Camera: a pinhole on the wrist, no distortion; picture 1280 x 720 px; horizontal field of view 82.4 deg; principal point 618.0 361.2 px. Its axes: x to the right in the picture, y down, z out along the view. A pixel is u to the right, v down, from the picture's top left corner.
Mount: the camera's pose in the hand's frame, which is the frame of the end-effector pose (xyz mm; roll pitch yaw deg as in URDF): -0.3 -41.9 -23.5 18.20 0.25 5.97
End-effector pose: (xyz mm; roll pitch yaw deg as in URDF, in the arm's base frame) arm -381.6 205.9 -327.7 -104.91 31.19 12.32
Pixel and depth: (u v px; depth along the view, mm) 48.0 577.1 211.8
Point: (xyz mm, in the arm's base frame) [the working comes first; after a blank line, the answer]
In the camera's frame: -165.1 62.5 211.8

-555.8 380.9 -232.6
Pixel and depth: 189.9 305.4 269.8
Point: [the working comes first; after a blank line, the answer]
In the camera's frame: -158.0 -20.6 269.8

-509.5 445.1 -168.8
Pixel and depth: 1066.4 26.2 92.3
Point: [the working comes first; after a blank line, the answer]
In the camera's frame: 56.6 -42.3 92.3

-300.2 301.4 -285.3
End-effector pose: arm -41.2 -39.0 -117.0 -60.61 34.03 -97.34
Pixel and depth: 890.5 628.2 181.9
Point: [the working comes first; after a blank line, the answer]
In the camera's frame: 67.8 66.4 181.9

76.8 -171.5 -65.1
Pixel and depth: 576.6 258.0 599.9
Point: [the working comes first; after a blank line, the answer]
In the camera's frame: -34.0 -84.7 599.9

219.3 -366.5 321.7
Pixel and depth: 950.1 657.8 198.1
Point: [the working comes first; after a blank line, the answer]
In the camera's frame: 90.0 80.4 198.1

96.5 -192.1 -76.5
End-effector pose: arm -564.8 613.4 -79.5 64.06 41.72 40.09
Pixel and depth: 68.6 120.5 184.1
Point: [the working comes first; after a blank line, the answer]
In the camera's frame: -138.4 -60.6 184.1

-559.7 363.7 -67.3
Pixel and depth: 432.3 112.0 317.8
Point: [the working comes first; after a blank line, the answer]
In the camera's frame: -80.7 -108.3 317.8

-446.0 281.8 -129.3
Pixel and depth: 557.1 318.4 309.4
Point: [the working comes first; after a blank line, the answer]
In the camera's frame: -25.8 -18.1 309.4

-387.5 361.1 -90.3
